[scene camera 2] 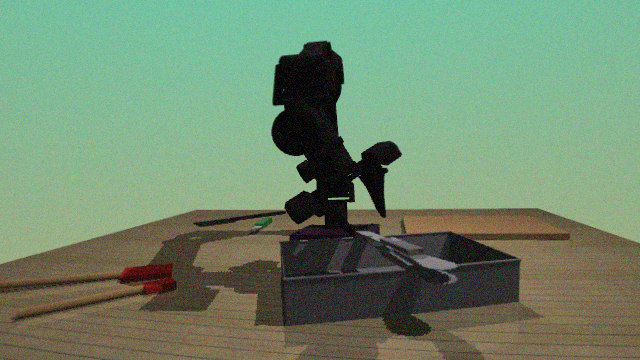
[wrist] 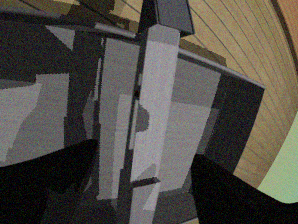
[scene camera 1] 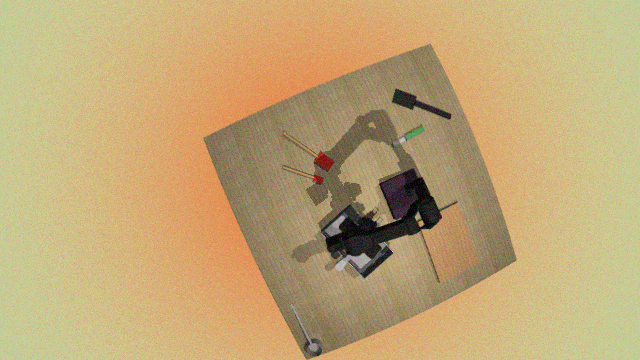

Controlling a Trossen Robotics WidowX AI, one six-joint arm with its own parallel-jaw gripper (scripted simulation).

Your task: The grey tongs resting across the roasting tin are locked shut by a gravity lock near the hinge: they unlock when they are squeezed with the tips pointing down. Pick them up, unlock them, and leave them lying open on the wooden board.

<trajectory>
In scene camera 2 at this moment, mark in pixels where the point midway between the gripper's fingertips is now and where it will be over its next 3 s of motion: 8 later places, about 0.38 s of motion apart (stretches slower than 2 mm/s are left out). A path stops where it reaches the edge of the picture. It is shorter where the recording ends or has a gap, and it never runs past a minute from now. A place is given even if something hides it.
My gripper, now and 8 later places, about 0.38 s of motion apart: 369, 227; 375, 237; 381, 246; 386, 255; 387, 247; 386, 213; 385, 215; 384, 218; 383, 217
</trajectory>
